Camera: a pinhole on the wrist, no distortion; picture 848 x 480 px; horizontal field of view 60.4 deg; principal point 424.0 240.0 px. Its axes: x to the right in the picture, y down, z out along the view. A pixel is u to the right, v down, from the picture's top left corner.
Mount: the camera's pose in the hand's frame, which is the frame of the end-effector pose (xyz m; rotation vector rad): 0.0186 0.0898 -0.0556 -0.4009 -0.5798 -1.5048
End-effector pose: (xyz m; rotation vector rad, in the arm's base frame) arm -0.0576 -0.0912 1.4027 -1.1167 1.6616 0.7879
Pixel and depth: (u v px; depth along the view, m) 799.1 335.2 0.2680
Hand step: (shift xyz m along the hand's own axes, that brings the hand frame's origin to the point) 0.0204 0.1363 0.2443
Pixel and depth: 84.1 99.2 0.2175
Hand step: -0.0441 0.2975 0.0554
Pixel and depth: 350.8 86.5 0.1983
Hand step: -0.0440 0.2202 0.0877
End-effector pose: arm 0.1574 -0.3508 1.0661 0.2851 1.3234 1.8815
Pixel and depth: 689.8 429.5 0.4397
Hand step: 0.0799 0.2218 0.4037
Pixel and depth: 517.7 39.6 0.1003
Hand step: -0.0201 0.1369 0.0297
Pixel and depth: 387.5 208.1 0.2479
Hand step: -0.0189 0.2444 0.1352
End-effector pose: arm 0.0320 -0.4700 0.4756 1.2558 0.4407 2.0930
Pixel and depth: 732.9 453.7 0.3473
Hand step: 0.0779 0.1779 0.3204
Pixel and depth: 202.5 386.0 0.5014
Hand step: 0.0679 0.5108 0.2686
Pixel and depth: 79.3 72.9 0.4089
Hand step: -0.1139 0.4817 0.1499
